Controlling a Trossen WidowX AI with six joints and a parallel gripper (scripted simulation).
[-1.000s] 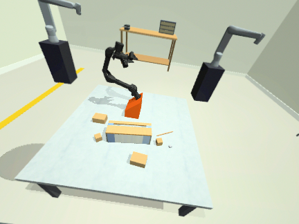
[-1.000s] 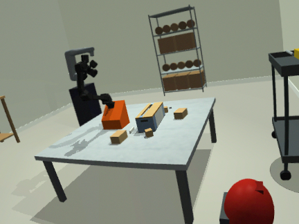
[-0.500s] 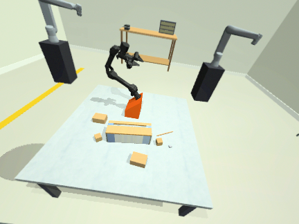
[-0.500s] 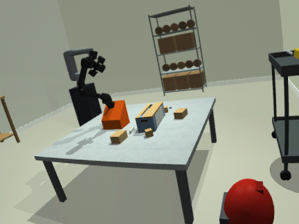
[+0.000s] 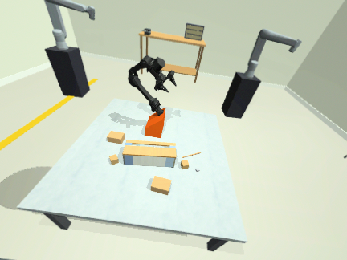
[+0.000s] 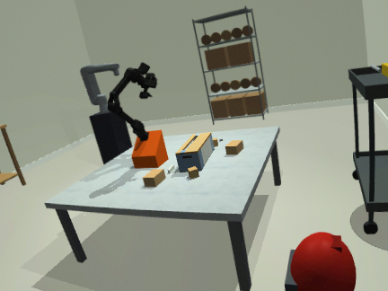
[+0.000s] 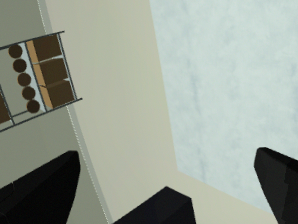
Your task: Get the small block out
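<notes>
The clear-fronted box is 43 cm below my gripper tip, 23 cm ahead of it and 12 cm to the right of it. The rest, counted from my gripper tip: thin stick (49 cm below, 23 cm to the left, 19 cm ahead).
</notes>
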